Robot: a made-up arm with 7 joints. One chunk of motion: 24 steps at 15 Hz.
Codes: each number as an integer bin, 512 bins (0 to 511) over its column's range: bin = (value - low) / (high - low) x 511, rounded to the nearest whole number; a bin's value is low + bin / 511 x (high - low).
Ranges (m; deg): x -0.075..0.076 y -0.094..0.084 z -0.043..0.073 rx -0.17..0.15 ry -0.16..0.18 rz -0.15..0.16
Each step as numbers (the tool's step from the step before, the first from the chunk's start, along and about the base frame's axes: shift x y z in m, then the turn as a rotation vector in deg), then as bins.
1 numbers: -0.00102 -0.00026 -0.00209 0.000 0.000 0.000
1 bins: 250 269 180 271 240 247
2 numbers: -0.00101 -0.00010 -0.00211 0.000 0.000 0.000
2 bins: 250 270 180 271 240 247
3 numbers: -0.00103 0.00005 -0.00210 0.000 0.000 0.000
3 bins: 250 270 180 271 240 247
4 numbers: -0.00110 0.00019 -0.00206 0.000 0.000 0.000
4 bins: 250 270 180 271 240 247
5 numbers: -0.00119 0.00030 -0.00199 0.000 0.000 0.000
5 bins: 250 271 181 271 240 247
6 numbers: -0.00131 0.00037 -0.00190 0.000 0.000 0.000
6 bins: 249 271 181 271 240 247
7 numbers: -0.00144 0.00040 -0.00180 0.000 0.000 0.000
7 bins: 249 271 181 271 240 247
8 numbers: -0.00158 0.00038 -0.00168 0.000 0.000 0.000
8 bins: 248 271 182 271 240 247
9 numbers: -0.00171 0.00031 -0.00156 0.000 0.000 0.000
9 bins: 248 271 183 271 240 247
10 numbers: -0.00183 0.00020 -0.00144 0.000 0.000 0.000
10 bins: 248 270 183 271 240 247
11 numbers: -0.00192 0.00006 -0.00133 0.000 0.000 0.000
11 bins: 247 270 184 271 240 247
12 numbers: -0.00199 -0.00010 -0.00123 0.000 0.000 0.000
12 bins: 247 270 184 271 240 247
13 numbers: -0.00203 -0.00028 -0.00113 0.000 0.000 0.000
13 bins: 247 269 184 271 240 247
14 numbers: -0.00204 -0.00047 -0.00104 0.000 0.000 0.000
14 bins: 247 269 185 271 240 247
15 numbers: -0.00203 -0.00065 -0.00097 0.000 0.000 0.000
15 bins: 247 268 185 271 240 247
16 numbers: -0.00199 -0.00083 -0.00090 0.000 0.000 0.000
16 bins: 247 267 185 271 240 247
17 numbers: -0.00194 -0.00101 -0.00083 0.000 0.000 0.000
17 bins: 247 267 186 271 240 247
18 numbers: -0.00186 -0.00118 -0.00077 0.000 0.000 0.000
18 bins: 248 266 186 271 240 247
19 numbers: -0.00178 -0.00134 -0.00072 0.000 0.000 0.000
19 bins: 248 266 186 271 240 247
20 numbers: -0.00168 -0.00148 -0.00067 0.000 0.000 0.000
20 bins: 248 266 186 271 240 247
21 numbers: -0.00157 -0.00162 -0.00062 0.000 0.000 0.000
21 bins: 248 265 187 271 240 247
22 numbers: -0.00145 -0.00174 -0.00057 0.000 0.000 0.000
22 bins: 249 265 187 271 240 247
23 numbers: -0.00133 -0.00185 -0.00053 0.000 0.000 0.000
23 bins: 249 265 187 271 240 247
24 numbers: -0.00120 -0.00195 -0.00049 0.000 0.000 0.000
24 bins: 250 264 187 271 240 247
